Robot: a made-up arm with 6 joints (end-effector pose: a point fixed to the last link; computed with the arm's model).
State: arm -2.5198 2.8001 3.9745 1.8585 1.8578 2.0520
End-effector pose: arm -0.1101 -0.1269 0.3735 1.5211 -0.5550 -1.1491
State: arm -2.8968 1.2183 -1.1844 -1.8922 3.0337 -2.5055
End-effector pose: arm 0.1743 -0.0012 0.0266 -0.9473 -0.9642 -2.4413
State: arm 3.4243 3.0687 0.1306 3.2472 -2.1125 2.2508
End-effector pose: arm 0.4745 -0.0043 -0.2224 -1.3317 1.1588 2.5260
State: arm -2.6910 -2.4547 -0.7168 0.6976 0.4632 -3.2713
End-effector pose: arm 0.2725 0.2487 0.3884 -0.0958 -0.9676 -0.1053
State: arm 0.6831 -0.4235 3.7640 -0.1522 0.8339 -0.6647
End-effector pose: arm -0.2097 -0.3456 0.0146 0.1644 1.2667 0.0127
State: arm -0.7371 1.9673 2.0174 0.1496 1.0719 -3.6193
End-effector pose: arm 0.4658 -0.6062 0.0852 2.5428 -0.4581 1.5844
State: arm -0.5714 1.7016 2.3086 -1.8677 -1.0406 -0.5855
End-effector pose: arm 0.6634 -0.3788 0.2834 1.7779 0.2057 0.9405
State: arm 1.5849 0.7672 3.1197 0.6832 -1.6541 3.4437
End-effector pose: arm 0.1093 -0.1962 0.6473 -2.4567 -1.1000 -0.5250
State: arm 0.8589 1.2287 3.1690 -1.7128 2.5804 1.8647
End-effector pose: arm 0.1350 0.1862 0.7521 1.7670 0.5189 -0.8646
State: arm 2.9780 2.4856 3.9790 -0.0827 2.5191 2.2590
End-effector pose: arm -0.2026 0.1721 0.4018 0.8534 0.7793 -0.4581
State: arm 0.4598 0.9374 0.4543 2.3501 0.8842 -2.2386
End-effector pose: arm 0.5933 0.4015 0.1902 -0.1879 1.0732 1.1060
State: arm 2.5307 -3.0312 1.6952 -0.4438 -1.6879 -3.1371
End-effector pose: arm 0.1404 0.0531 -0.6217 -0.0646 -0.0890 -1.0536
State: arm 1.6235 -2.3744 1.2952 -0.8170 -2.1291 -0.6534
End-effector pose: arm 0.1292 -0.6657 -0.2143 0.8255 -1.3459 1.9790
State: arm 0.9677 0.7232 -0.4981 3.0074 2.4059 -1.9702
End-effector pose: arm 0.1018 0.3878 -0.0730 0.5215 -1.9595 -1.0631
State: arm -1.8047 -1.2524 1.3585 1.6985 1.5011 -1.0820
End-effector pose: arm 0.1942 0.7397 0.3731 -3.0913 0.3656 -0.2320
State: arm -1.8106 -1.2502 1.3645 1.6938 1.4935 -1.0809
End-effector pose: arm 0.1980 0.7390 0.3718 -3.0975 0.3612 -0.2309
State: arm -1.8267 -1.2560 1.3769 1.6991 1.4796 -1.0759
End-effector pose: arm 0.2113 0.7381 0.3614 3.0980 -0.3699 0.2438
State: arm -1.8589 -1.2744 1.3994 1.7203 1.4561 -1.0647
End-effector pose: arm 0.2393 0.7356 0.3365 3.0316 -0.3913 0.2712
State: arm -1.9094 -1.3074 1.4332 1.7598 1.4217 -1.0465
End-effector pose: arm 0.2838 0.7281 0.2950 2.9203 -0.4256 0.3102
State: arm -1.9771 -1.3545 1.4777 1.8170 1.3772 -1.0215
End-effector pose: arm 0.3420 0.7102 0.2374 2.7646 -0.4634 0.3482
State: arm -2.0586 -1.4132 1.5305 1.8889 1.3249 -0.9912
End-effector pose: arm 0.4079 0.6772 0.1673 2.5733 -0.4928 0.3718
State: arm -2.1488 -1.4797 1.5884 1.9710 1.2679 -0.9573
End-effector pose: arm 0.4729 0.6271 0.0902 2.3611 -0.5039 0.3723
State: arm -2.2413 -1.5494 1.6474 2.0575 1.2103 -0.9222
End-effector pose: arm 0.5283 0.5629 0.0126 2.1463 -0.4925 0.3489
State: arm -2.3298 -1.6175 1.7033 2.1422 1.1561 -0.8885
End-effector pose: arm 0.5688 0.4917 -0.0593 1.9463 -0.4610 0.3079
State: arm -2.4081 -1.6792 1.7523 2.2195 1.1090 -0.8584
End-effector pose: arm 0.5931 0.4228 -0.1206 1.7745 -0.4173 0.2602
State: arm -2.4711 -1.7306 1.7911 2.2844 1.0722 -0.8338
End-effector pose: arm 0.6044 0.3646 -0.1682 1.6395 -0.3718 0.2164
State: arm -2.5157 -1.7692 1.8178 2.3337 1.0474 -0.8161
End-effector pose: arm 0.6076 0.3221 -0.2014 1.5441 -0.3341 0.1843
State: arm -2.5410 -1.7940 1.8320 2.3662 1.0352 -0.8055
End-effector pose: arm 0.6075 0.2973 -0.2209 1.4868 -0.3111 0.1680
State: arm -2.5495 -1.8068 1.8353 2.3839 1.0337 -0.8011
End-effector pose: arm 0.6068 0.2879 -0.2291 1.4609 -0.3034 0.1666
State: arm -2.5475 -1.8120 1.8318 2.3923 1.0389 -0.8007
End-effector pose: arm 0.6062 0.2882 -0.2305 1.4544 -0.3060 0.1747
